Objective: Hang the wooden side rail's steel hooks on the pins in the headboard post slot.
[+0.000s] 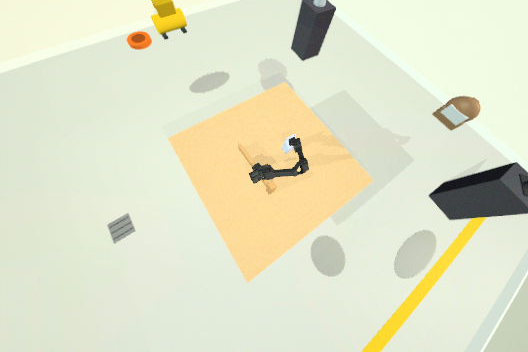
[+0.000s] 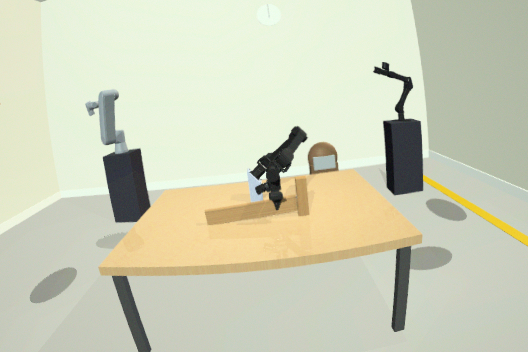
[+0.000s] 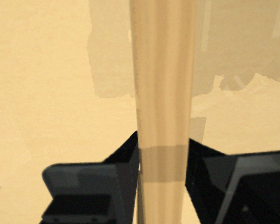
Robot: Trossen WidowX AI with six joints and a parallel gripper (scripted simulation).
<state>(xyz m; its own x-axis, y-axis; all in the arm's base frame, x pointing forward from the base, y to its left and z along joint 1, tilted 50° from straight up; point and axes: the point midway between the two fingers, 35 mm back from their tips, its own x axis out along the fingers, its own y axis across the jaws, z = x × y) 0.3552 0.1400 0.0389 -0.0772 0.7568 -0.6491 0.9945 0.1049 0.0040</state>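
My gripper tip is 12 cm to the right of the headboard post, 4 cm below it and 1 cm past it.
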